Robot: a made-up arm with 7 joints.
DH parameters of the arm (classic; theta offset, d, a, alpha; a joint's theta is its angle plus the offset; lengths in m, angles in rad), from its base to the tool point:
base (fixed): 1.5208 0 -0.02 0
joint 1: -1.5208 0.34 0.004 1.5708
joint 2: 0 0.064 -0.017 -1.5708
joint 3: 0 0.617 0.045 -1.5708
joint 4: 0 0.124 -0.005 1.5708
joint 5: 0 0.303 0.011 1.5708
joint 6: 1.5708 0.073 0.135 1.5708
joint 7: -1.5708 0 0.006 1.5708
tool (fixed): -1.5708 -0.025 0 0
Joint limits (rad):
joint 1: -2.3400..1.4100
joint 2: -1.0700..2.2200
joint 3: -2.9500..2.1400
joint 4: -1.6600..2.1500
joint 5: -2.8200..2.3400
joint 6: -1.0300..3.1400
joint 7: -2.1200..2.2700
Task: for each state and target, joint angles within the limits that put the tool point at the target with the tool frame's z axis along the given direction. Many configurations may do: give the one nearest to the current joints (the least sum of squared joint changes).
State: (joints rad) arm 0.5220 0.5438 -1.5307 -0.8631 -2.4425 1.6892 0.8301
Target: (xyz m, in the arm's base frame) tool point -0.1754 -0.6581 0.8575 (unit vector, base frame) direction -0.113 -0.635 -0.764
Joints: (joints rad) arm 1.3689 1.2290 -1.5866 -0.7769 -2.3174 1.9964 0.9840
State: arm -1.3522 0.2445 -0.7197 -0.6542 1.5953 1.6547 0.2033
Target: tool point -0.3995 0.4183 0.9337 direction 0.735 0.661 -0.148
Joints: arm -0.8992 0.6578 -0.3932 -0.8701 1.6074 1.9371 0.3638
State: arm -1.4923 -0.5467 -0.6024 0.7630 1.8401 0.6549 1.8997
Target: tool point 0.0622 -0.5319 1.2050 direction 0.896 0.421 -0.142
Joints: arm -1.1584 -0.5039 -1.0264 -0.0067 1.2122 1.0449 1.3053
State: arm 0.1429 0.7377 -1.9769 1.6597 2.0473 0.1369 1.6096
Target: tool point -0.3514 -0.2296 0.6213 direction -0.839 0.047 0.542
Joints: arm -0.7173 0.6879 -1.4943 2.1500 1.8127 0.6923 1.5191
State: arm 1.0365 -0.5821 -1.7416 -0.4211 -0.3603 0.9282 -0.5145
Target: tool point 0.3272 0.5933 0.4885 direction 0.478 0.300 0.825
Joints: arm 0.9305 -1.0700 -2.1704 -0.8621 -0.1563 1.8033 -0.1255
